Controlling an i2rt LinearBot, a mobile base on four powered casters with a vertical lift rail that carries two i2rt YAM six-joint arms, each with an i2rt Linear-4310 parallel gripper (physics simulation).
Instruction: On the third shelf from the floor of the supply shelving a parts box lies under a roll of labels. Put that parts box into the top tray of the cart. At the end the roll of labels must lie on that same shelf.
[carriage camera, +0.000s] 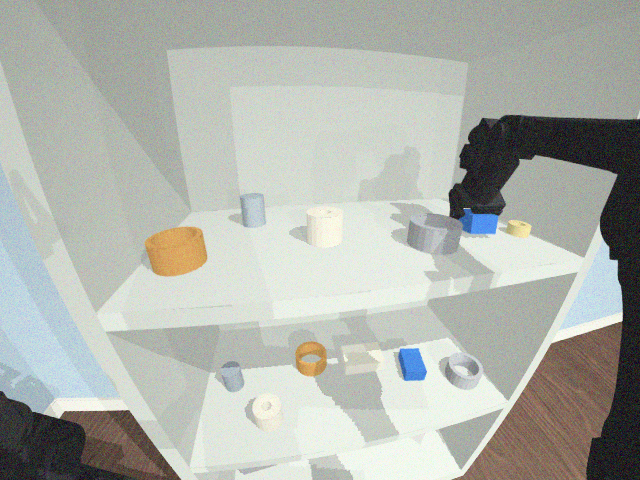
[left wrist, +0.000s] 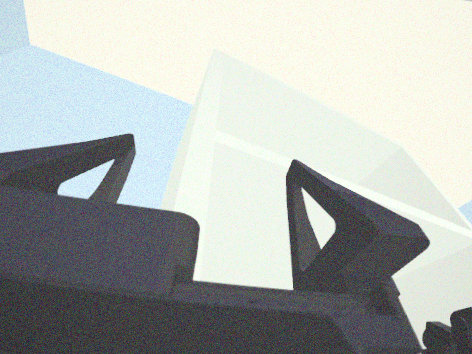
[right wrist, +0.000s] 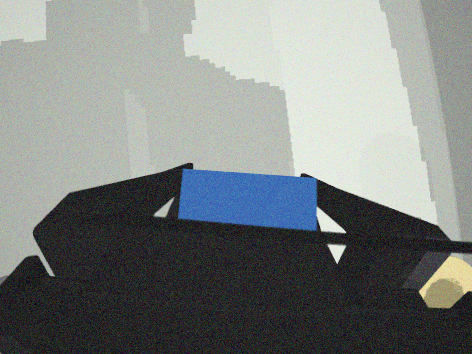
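The blue parts box is between the fingers of my right gripper, which is shut on it from above, at the right of the upper visible shelf. The box is at or barely above the board; I cannot tell which. A small pale yellow roll, which looks like the roll of labels, lies flat on the same shelf, apart from the box and to its right. My left gripper is open and empty, outside the shelving. The cart does not show in these views.
A grey ring stands close left of the box. A cream roll, a grey-blue cylinder and an orange ring stand further left. The shelf below holds another blue box, a grey ring and several other objects.
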